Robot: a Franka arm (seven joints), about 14 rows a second.
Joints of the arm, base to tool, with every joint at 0 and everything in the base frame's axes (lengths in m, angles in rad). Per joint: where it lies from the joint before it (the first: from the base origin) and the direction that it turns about. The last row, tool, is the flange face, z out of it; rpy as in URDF.
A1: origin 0 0 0.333 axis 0 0 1
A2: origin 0 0 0 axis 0 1 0
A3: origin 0 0 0.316 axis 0 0 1
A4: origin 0.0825 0 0 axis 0 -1 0
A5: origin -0.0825 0 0.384 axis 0 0 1
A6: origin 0 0 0 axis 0 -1 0
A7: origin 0.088 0 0 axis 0 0 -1
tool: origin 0 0 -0.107 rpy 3.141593 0 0
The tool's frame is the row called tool.
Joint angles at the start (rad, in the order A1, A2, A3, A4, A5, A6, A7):
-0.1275 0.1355 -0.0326 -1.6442 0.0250 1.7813 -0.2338
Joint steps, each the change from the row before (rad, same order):
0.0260 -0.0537 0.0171 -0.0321 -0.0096 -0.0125 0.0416
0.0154 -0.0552 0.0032 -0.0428 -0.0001 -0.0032 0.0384
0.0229 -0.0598 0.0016 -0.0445 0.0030 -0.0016 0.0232
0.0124 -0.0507 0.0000 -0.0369 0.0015 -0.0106 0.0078
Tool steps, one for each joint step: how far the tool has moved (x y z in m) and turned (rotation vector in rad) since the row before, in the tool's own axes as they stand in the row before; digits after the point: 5 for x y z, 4 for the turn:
-0.01021 -0.02719 -0.01504 -0.0075 0.0069 -0.0036
-0.01406 -0.01348 -0.01121 -0.0004 0.0090 0.0197
-0.01541 -0.01641 -0.01227 0.0024 0.0138 -0.0009
-0.01497 -0.00887 -0.00936 0.0021 0.0032 -0.0046

